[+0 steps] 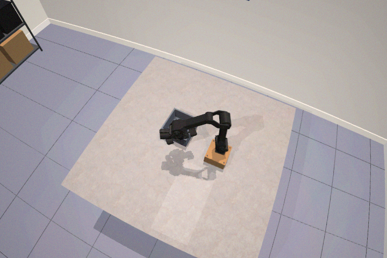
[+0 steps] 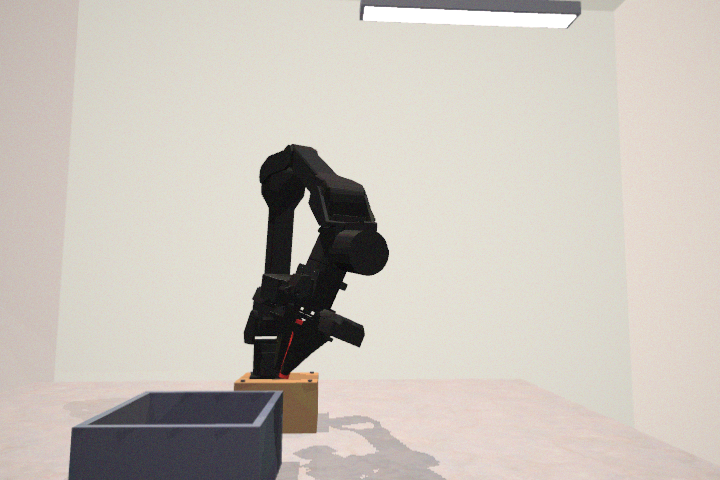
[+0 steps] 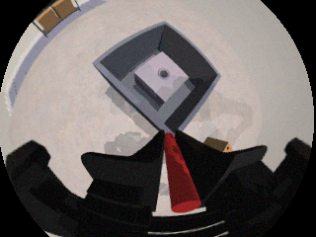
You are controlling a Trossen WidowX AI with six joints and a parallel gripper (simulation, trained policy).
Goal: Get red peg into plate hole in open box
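Right now my gripper tip is 6 cm short of the pale plate, 10 cm to the left of it and 8 cm above it. Round my gripper tip: box 6 cm ahead, 10 cm to the right, 10 cm below; then red peg 2 cm to the left, 3 cm above.
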